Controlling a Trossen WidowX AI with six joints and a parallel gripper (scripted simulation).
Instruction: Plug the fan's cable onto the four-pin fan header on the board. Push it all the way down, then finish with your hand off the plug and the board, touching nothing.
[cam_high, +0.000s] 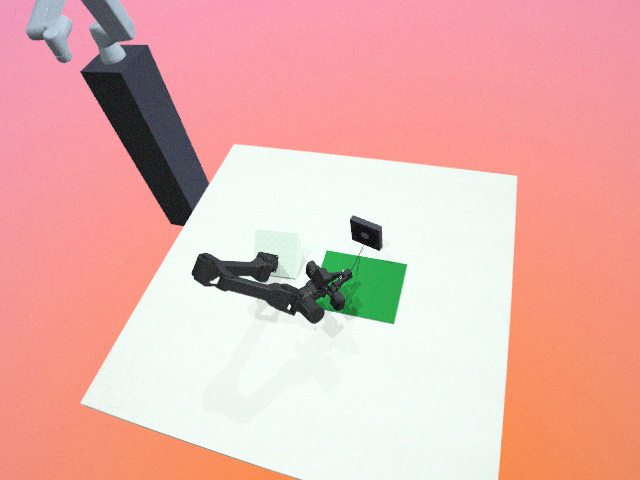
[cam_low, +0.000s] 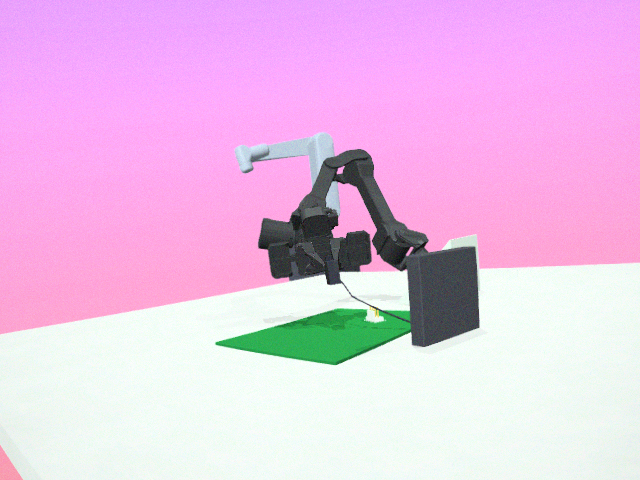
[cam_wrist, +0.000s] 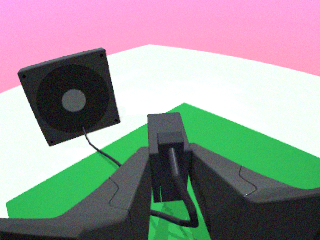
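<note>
My gripper tip is 3 cm short of the green board, 3 cm to the right of it and 11 cm above it. Also, from my gripper tip: white four-pin fan header 4 cm behind, 5 cm to the left, 10 cm below; fan 2 cm ahead, 21 cm to the left, 4 cm below; dark fan plug 1 cm below.
</note>
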